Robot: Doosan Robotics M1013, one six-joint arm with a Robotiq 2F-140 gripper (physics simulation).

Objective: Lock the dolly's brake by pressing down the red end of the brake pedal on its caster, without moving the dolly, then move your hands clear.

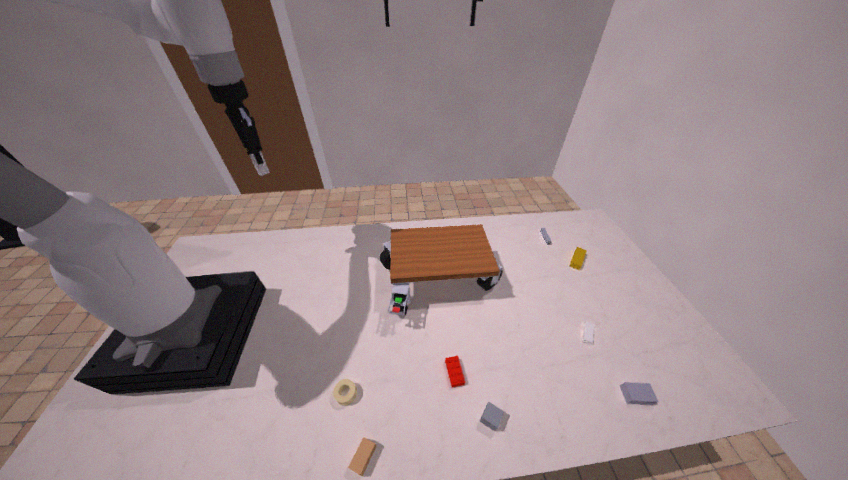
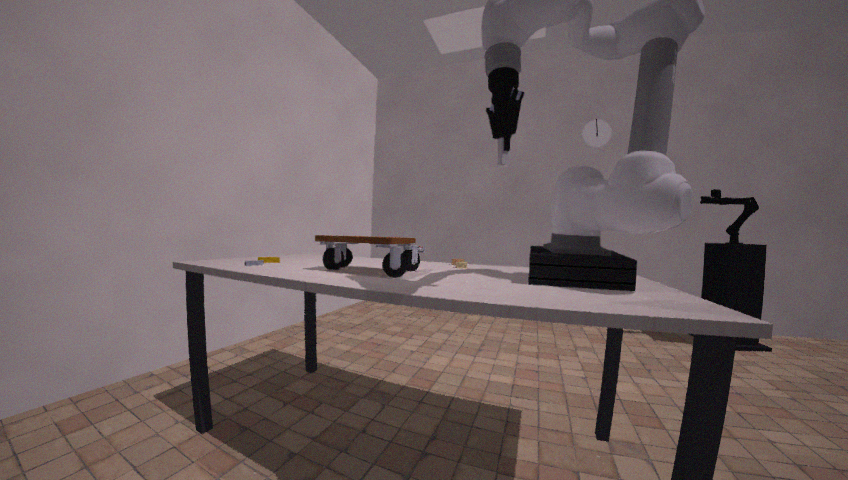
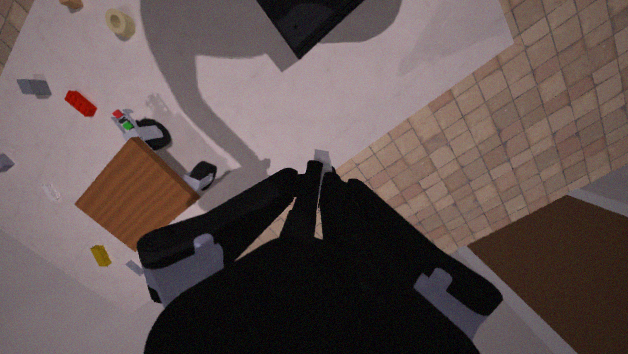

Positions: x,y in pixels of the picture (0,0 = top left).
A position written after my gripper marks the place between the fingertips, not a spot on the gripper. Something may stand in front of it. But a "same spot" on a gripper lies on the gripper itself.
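My gripper shows in image 1 [264,173], and a dolly shows in image 1 [452,252] as well. Image 2 shows my gripper and the dolly too. In image 3 I find my gripper and the dolly again. On my gripper, [image 2: 508,110] and [image 3: 375,240] are the same spot. The dolly has its own match: [image 2: 395,264] is the same spot as [image 3: 211,179].
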